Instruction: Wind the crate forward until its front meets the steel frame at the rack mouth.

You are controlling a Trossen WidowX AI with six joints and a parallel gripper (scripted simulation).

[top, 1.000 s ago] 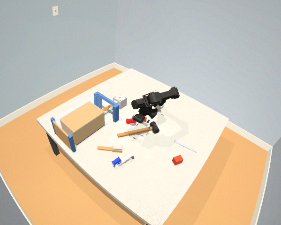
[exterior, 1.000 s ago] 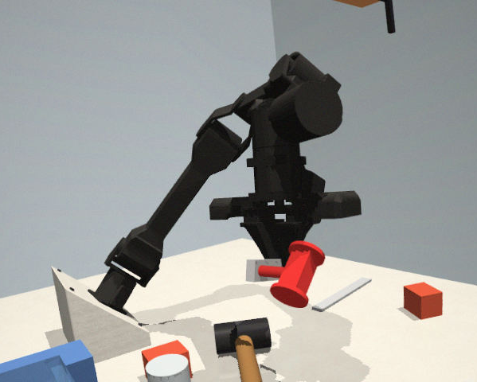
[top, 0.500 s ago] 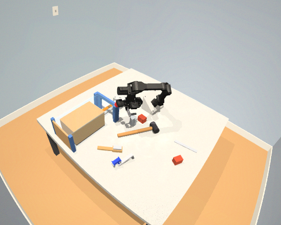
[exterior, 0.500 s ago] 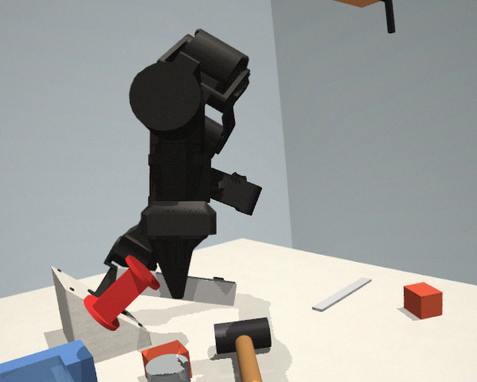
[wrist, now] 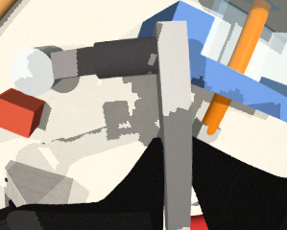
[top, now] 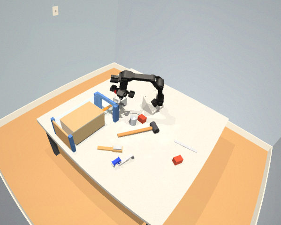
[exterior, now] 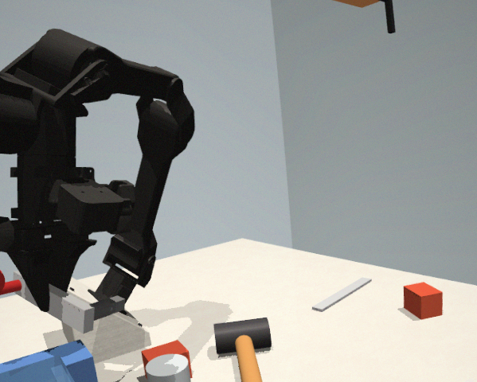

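Now: the grey crank bar 10 mm behind my gripper tip, 10 mm to the right of it and 10 mm above it. Round my gripper tip: grey winch: 140 mm behind, 110 mm to the right, 160 mm below; then blue frame: 30 mm ahead, 120 mm to the right, 80 mm below; then red knob: 30 mm behind, 50 mm to the right, 30 mm above.
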